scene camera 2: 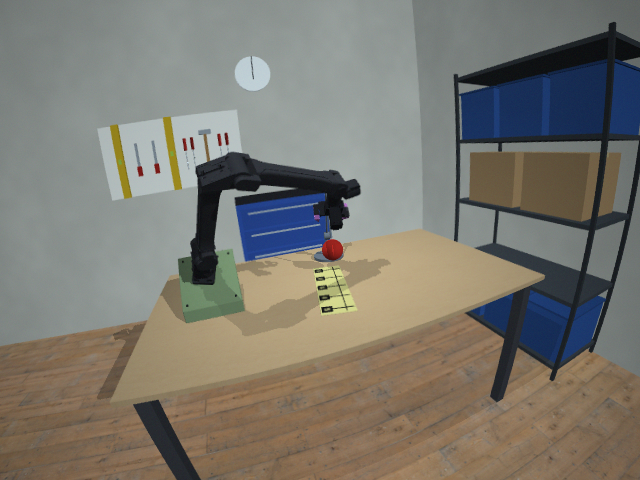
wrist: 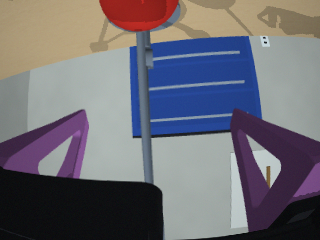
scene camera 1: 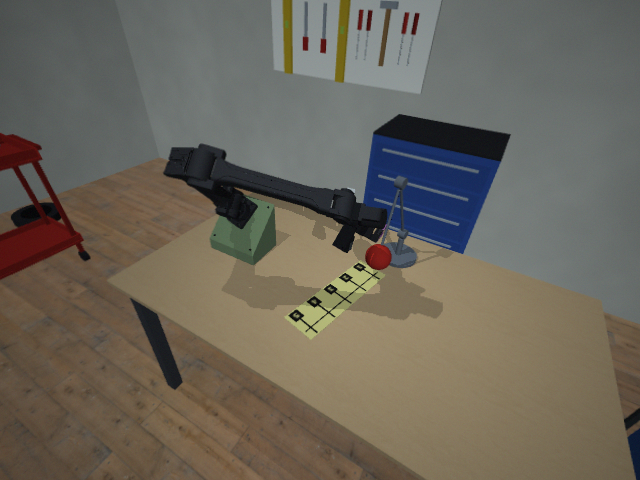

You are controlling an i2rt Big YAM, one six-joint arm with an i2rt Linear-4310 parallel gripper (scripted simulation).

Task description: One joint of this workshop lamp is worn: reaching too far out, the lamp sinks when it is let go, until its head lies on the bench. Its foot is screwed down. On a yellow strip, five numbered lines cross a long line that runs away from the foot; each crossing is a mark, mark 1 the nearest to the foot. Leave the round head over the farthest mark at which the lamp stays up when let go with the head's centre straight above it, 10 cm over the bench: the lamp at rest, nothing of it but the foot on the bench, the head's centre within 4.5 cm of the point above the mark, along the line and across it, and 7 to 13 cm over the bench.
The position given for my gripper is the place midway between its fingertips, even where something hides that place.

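Note:
There is my gripper (wrist: 159, 117), seen in the wrist view. I see a yellow strip (scene camera 1: 315, 314), (scene camera 2: 334, 297), and I also see a lamp head (scene camera 1: 378, 256).

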